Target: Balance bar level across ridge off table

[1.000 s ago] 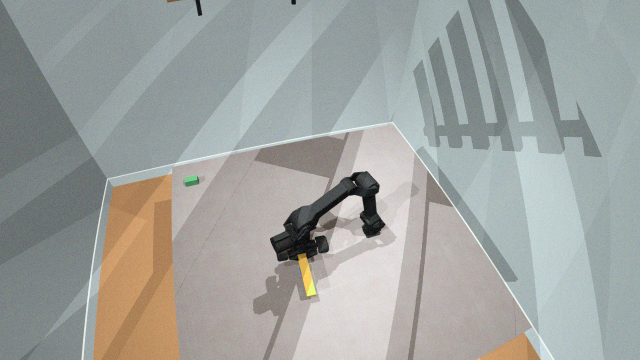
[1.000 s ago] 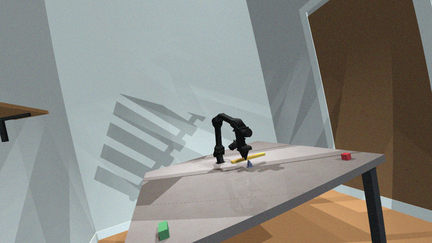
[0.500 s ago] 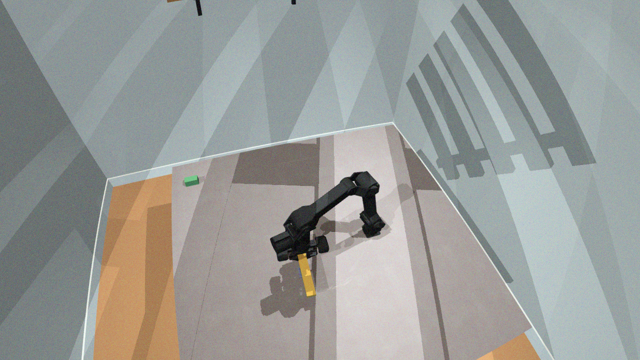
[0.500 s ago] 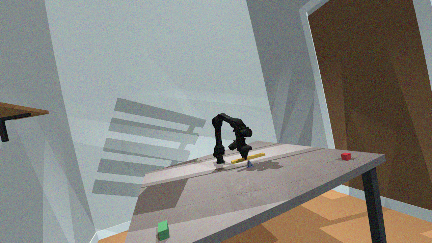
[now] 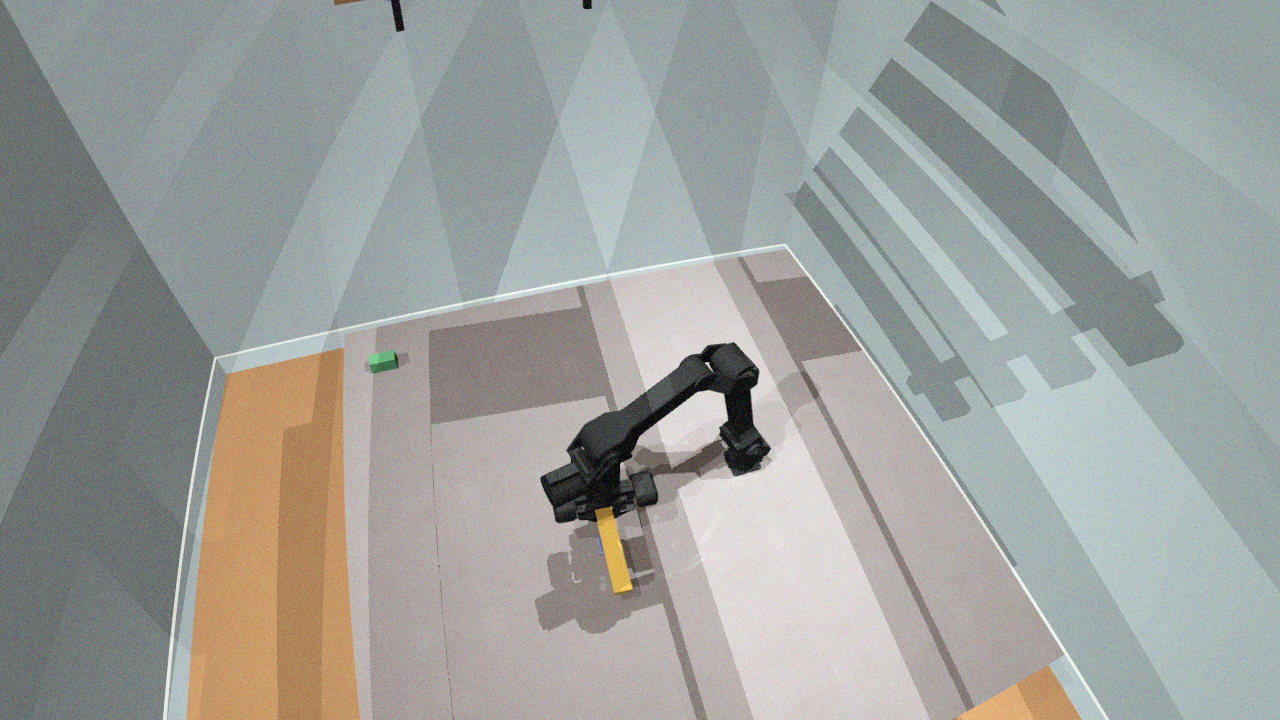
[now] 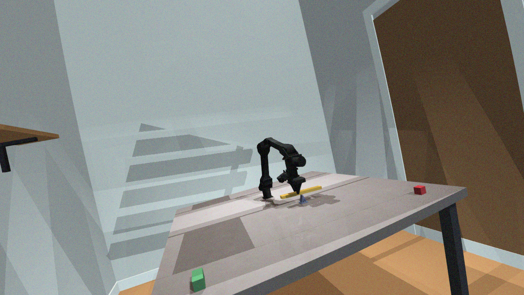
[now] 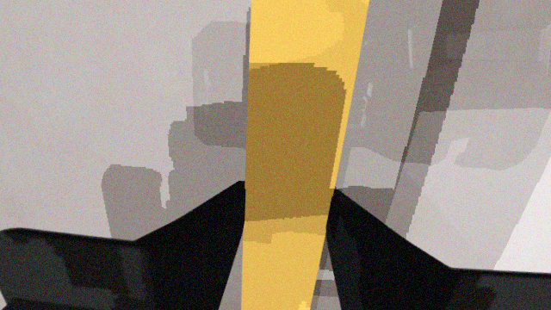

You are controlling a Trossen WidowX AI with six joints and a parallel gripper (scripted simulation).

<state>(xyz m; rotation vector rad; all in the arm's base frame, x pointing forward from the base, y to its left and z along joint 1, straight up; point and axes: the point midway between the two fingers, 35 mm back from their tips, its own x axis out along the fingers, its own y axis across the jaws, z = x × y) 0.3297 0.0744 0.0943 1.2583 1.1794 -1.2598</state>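
The yellow bar lies 3 cm to the left of my gripper tip. The rest, counted from my gripper tip: red cube (43 cm to the left, 41 cm ahead, 4 cm below); then green block (57 cm to the right, 41 cm ahead, 4 cm below).
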